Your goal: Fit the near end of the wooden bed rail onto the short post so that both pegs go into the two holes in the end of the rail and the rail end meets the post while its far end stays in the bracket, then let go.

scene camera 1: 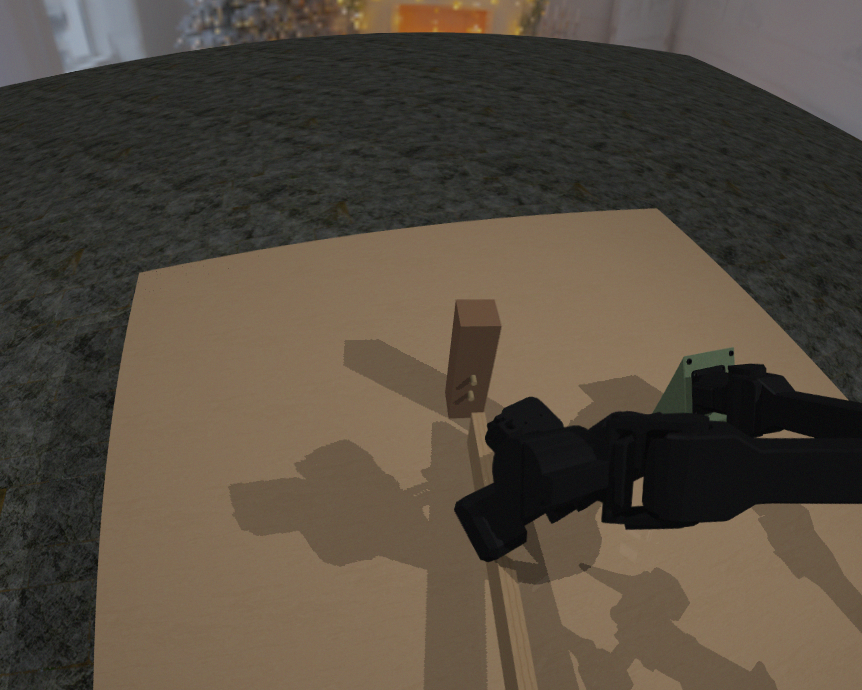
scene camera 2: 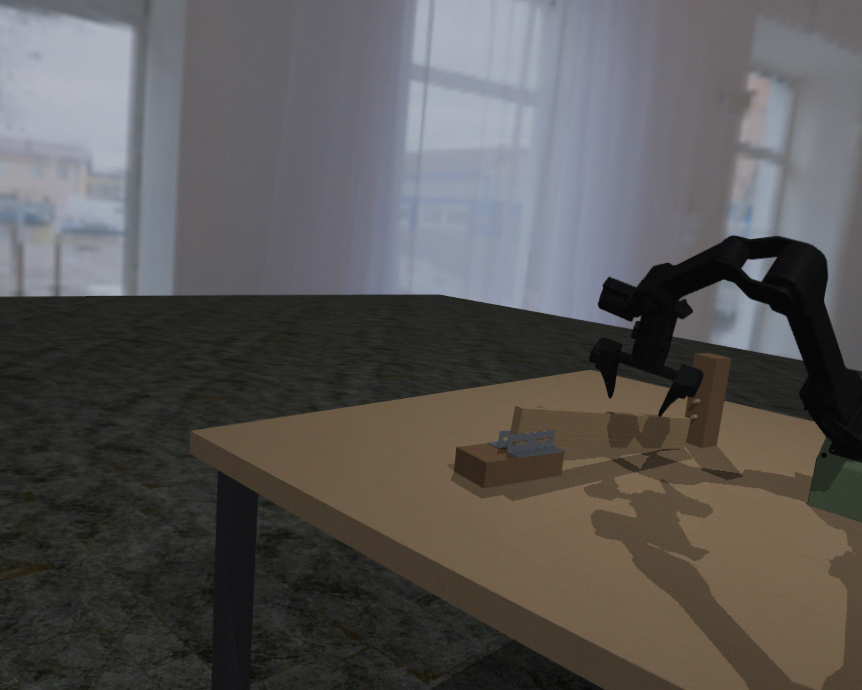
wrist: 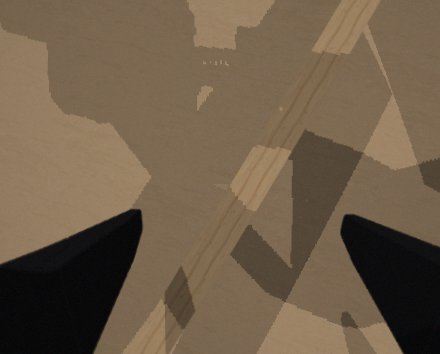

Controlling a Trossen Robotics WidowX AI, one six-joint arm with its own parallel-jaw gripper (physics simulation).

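Where they show: gripper, fingertip midpoint: (scene camera 2: 634, 406) (wrist: 243, 221); arm's base at its link origin: (scene camera 1: 708, 390) (scene camera 2: 857, 441).
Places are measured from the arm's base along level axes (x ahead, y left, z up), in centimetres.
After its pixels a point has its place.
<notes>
The wooden rail (scene camera 1: 521, 633) @(x 36.7, y 22.5, z -1.9 cm) (scene camera 2: 582, 425) @(x 36.0, y 22.1, z -4.2 cm) (wrist: 320, 85) @(x 33.1, y 1.5, z -4.3 cm) slopes down from the bracket to the post, its near end low at the post's foot. The short post (scene camera 1: 474, 352) @(x 32.4, y -11.3, z 2.3 cm) (scene camera 2: 711, 395) @(x 29.6, y -11.1, z -0.6 cm) stands upright. Both its pegs (scene camera 1: 471, 388) @(x 32.0, y -11.2, z -4.6 cm) (scene camera 2: 694, 409) @(x 32.6, y -11.3, z -4.2 cm) show bare, above the rail end in scene camera 1. The grey bracket (scene camera 2: 532, 452) @(x 36.1, y 34.8, z -7.0 cm) sits on a brown block (scene camera 2: 470, 466) @(x 40.3, y 44.2, z -9.1 cm); the rail's far end stands behind it in scene camera 2, and its seating is partly hidden. My gripper (scene camera 2: 636, 405) @(x 34.2, y 9.1, z -1.8 cm) (wrist: 243, 221) @(x 34.2, y 9.1, z -1.8 cm) is open and empty, above the rail near the post. Its fingertips are hidden in scene camera 1.
The wooden table (scene camera 1: 251, 323) @(x 63.3, y -37.4, z -11.3 cm) (scene camera 2: 359, 460) @(x 55.2, y 53.9, z -11.3 cm) carries these parts. The arm's green base (scene camera 1: 677, 392) @(x 4.6, y -1.4, z -0.9 cm) (scene camera 2: 837, 482) @(x 0.8, y 3.2, z -6.3 cm) stands to the right in both scene views. The black arm reaches over from it, and its shadows cross the table and rail.
</notes>
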